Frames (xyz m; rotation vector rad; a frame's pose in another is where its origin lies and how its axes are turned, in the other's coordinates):
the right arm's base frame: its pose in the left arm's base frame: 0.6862 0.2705 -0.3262 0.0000 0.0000 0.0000
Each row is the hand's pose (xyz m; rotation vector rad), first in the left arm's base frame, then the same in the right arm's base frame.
Working: the left arm's base frame: its pose in the right arm's base frame: -0.6862 -0.2705 0.3262 0.0000 0.0000 0.0000

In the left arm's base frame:
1: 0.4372 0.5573 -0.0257 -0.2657 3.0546 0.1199
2: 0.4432 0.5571 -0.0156 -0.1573 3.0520 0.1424
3: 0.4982 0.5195 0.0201 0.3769 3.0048 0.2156
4: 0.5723 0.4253 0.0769 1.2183 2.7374 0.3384
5: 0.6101 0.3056 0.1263 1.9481 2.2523 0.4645
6: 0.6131 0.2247 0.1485 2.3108 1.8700 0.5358
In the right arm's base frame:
1: -0.2490 0.2868 0.3005 -0.2657 3.0546 0.1199
2: -0.2430 0.2866 0.3106 -0.1573 3.0520 0.1424
3: -0.1880 0.2490 0.3463 0.3769 3.0048 0.2156
4: -0.1139 0.1548 0.4031 1.2183 2.7374 0.3384
5: -0.0761 0.0351 0.4525 1.9481 2.2523 0.4645
6: -0.0731 -0.0458 0.4747 2.3108 1.8700 0.5358

